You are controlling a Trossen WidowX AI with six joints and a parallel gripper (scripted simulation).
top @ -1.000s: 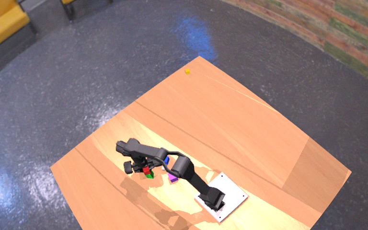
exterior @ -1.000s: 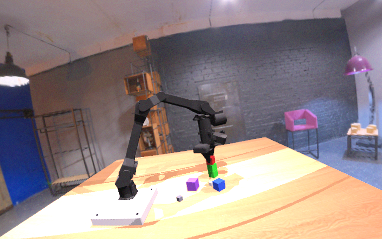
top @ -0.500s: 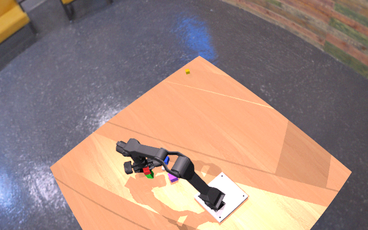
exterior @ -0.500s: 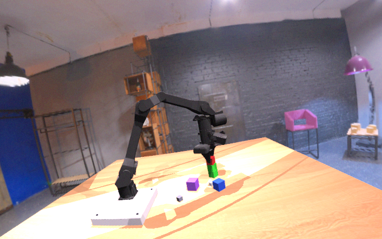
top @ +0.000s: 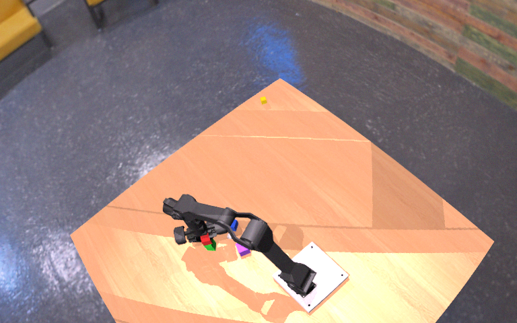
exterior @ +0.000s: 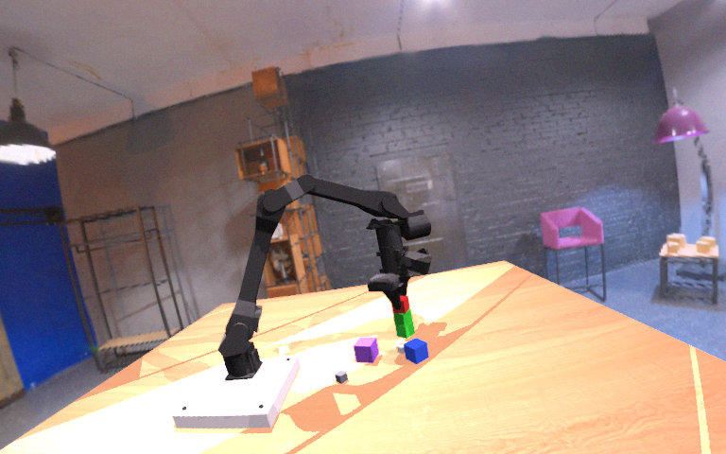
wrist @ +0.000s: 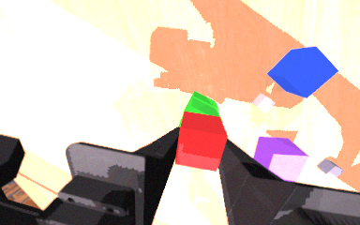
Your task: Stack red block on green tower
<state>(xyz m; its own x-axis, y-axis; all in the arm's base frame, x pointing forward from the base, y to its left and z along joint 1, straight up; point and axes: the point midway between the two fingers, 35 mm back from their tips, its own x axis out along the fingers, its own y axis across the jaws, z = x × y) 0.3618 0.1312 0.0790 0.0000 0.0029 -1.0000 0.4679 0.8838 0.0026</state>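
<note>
Right now the red block is 1 cm above my gripper tip. From my gripper tip the other things lie so: small white cube (2 cm behind, 8 cm to the right, 7 cm below); then blue block (1 cm ahead, 12 cm to the right, 6 cm below); then purple block (10 cm behind, 8 cm to the right, 6 cm below).
</note>
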